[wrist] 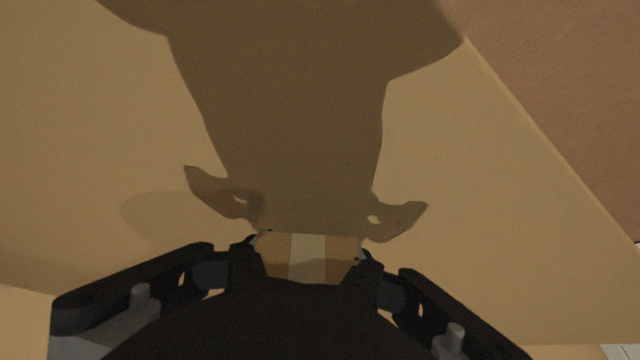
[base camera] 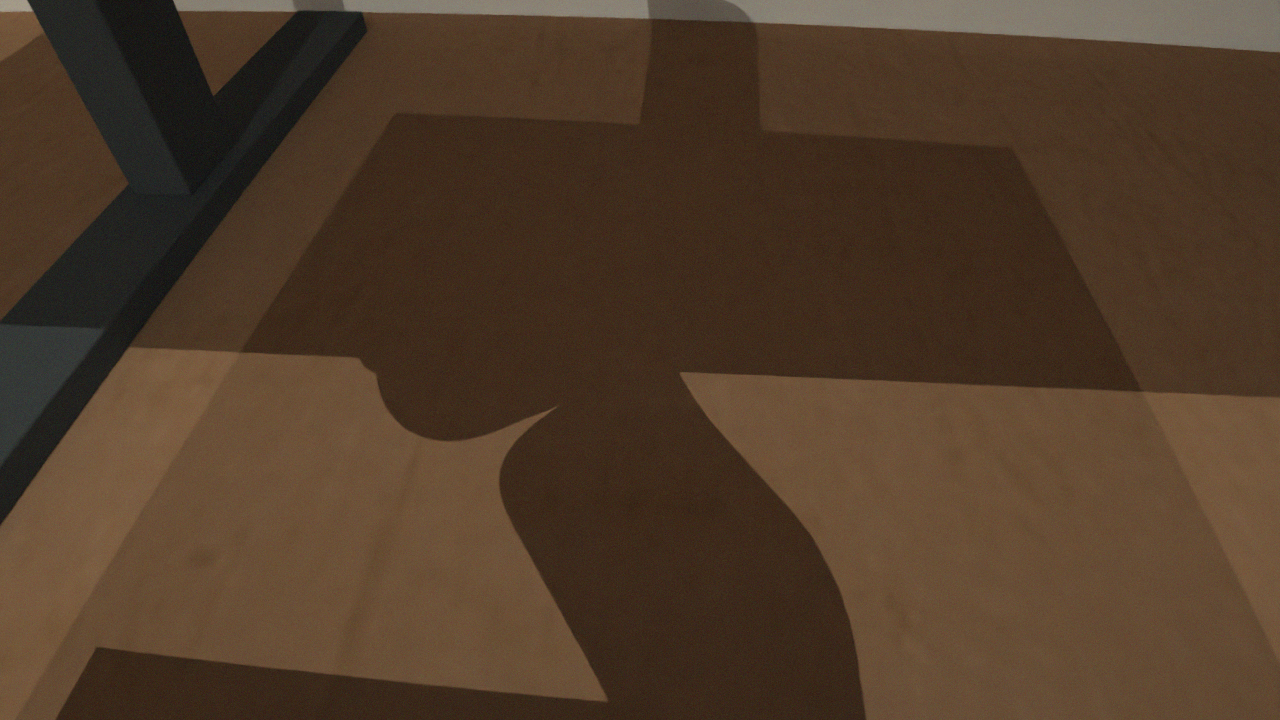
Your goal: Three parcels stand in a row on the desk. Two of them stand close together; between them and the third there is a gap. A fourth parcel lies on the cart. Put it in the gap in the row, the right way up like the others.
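Places are measured from the arm's base along level axes (x ahead, y left, z up), in metres.
Pixels of known places: gripper, fingertip midpoint: (wrist: 308, 247).
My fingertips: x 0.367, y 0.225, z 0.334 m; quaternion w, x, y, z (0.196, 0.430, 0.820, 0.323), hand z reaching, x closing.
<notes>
For each thing: its middle in the pictures, then the offset to it from my fingertips. "spot": a spot on its surface instead. Level surfaces: height alone.
- brown parcel, body centre: (wrist: 302, 301) dx -0.005, dy -0.001, dz +0.036 m
- broad tan top, its level: dz -0.011 m
- reddish-brown floor, its level: dz -0.731 m
- dark metal leg, surface spot: (base camera: 134, 98) spot: dx +0.197, dy +0.187, dz -0.621 m
My gripper (wrist: 308, 247) is shut on a brown parcel (wrist: 277, 255) with a pale tape stripe, at the bottom middle of the wrist view. The dark gripper body hides the parcel's near part, and its height above the surface beyond is hard to tell. That surface is a broad tan top (wrist: 475, 200), which looks like the desk; the shadow of the arm and gripper falls across it and runs down to the parcel. The three parcels of the row, the gap and the cart do not show in either view.
The tan top's straight edge runs diagonally at the right of the wrist view, with reddish-brown floor (wrist: 575, 90) beyond it. In the base camera view a dark metal leg (base camera: 134, 98) stands on a long foot (base camera: 192, 214) at the left; a pale wall (base camera: 984, 17) is at the back.
</notes>
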